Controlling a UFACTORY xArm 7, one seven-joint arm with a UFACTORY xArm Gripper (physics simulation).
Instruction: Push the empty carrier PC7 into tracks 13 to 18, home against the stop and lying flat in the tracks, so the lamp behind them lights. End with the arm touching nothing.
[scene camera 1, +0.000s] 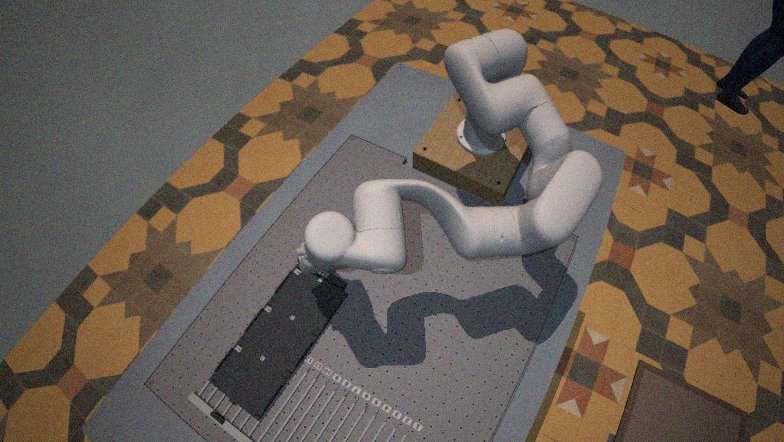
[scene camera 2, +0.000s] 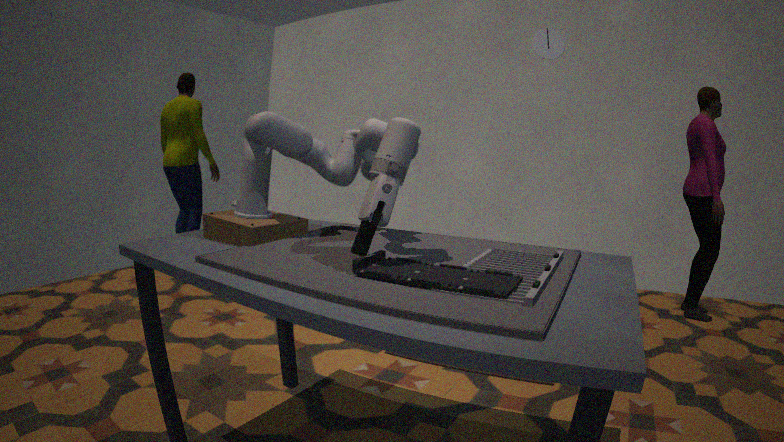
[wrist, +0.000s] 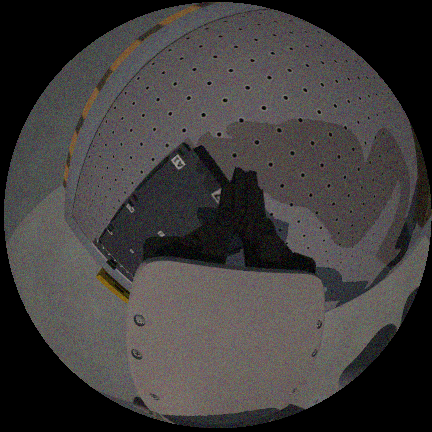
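Where they show: gripper, fingertip midpoint: (scene camera 2: 358, 255) (wrist: 240, 181); arm's base, link origin: (scene camera 1: 480, 136) (scene camera 2: 252, 215).
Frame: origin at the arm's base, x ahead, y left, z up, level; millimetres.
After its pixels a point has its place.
The dark flat carrier PC7 (scene camera 1: 280, 329) {x 609, y -272, z -42 mm} (scene camera 2: 439, 274) {x 623, y -264, z -42 mm} (wrist: 155, 200) {x 536, y -290, z -42 mm} lies over the left end of the ribbed tracks (scene camera 2: 518, 260) {x 778, y -52, z -51 mm}. In scene camera 1, short stretches of track show between its front edge and the pale stop bar (scene camera 1: 204, 406) {x 812, y -348, z -37 mm} (scene camera 2: 531, 299) {x 810, y -389, z -39 mm}, so it is short of the stop. The dark knob (scene camera 1: 218, 417) {x 818, y -308, z -31 mm} on the bar shows no light. My gripper (scene camera 2: 359, 250) {x 445, y -242, z -24 mm} (wrist: 240, 181) {x 445, y -242, z -24 mm} is shut and empty, tilted, its fingertips at the carrier's raised rear edge. Contact is too dark to tell. The arm's wrist hides the fingertips in scene camera 1.
A perforated board (scene camera 1: 461, 351) {x 530, y 86, z -52 mm} (scene camera 2: 329, 291) {x 458, y -415, z -52 mm} carries the tracks. The arm's wooden base block (scene camera 1: 439, 148) {x 73, y -91, z -4 mm} (scene camera 2: 236, 230) {x 36, y -137, z -22 mm} stands at the table's back. More knobs (scene camera 2: 547, 267) {x 845, y -188, z -31 mm} sit along the stop bar. One person (scene camera 2: 183, 131) stands behind the base and another (scene camera 2: 705, 148) stands beyond the far table end.
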